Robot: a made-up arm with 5 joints.
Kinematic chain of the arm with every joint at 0, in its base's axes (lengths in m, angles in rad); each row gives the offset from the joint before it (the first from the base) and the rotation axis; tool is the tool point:
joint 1: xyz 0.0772 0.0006 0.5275 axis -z
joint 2: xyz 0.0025 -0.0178 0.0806 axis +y
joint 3: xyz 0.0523 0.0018 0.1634 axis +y
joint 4: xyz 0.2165 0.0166 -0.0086 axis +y
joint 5: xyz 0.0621 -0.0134 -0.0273 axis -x
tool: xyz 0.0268 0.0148 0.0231
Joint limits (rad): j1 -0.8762..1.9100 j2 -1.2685..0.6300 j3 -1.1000..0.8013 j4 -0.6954..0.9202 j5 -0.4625..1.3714
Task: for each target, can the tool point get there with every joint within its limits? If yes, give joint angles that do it. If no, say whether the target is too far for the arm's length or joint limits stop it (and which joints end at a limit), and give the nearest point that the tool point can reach.
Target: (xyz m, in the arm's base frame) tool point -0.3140 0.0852 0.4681
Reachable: no: joint limits stop it (at a limit: joint 1, joint 2, joint 3, joint 4, joint 5) | nearest point 0.0346 -0.0904 0.4306 | short by 0.392 m
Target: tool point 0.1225 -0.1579 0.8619
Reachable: yes | joints 1.3306 -1.0328 0.6579 -0.3592 0.1986
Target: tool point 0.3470 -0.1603 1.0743
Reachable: no: too far | nearest point 0.3098 -0.1381 1.0095 | short by 0.078 m
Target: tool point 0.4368 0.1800 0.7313
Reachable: yes | joints -0.4615 0.2773 -0.2945 0.1465 -0.0639
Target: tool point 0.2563 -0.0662 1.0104
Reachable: yes | joints 0.4301 -0.4183 -0.5169 -0.1433 1.2186
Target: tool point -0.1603 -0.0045 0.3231
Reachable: no: joint limits stop it (at a limit: joint 1, joint 2, joint 3, joint 5) | nearest point 0.0262 -0.1143 0.4130 | short by 0.234 m
